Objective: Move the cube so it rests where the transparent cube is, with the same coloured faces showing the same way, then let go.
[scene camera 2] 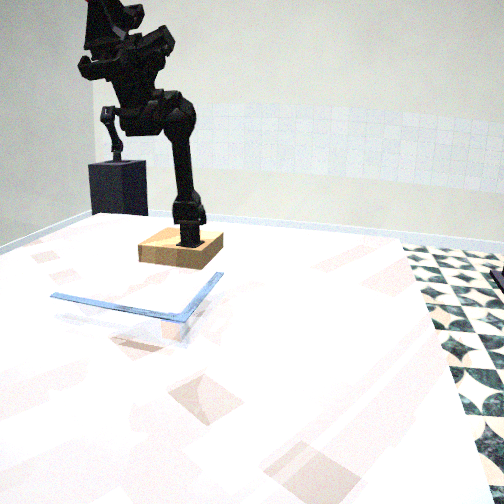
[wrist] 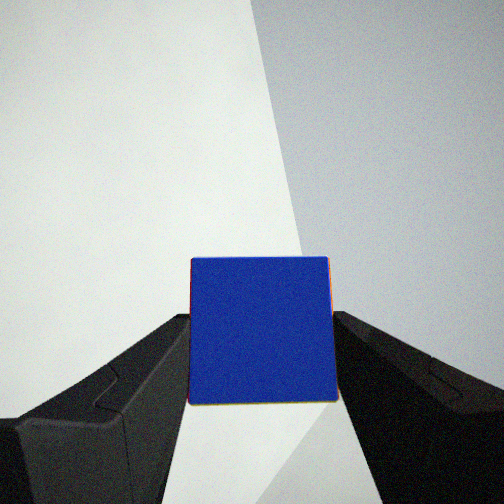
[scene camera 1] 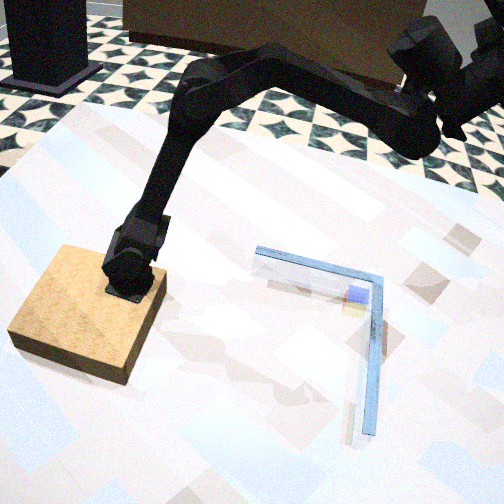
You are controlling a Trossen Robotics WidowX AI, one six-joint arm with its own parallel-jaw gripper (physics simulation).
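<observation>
In the wrist view my gripper [wrist: 262, 335] is shut on the cube [wrist: 261, 329], whose blue face fills the gap between the two dark fingers. The view behind it shows only pale walls, no table. In scene camera 1 the arm reaches high to the upper right, and the gripper [scene camera 1: 440, 50] sits at the frame's top edge, far above the table. The transparent cube [scene camera 1: 355, 298] rests faintly in the inner corner of the light blue L-shaped fence [scene camera 1: 370, 330], with a blue top and yellowish side. In scene camera 2 the gripper [scene camera 2: 112, 12] is raised at the top left.
The arm's base stands on a wooden block [scene camera 1: 88, 310] at the left of the pale table. The fence also shows in scene camera 2 [scene camera 2: 140, 305]. A dark pedestal [scene camera 2: 118, 188] stands behind the table. Checkered floor surrounds the table.
</observation>
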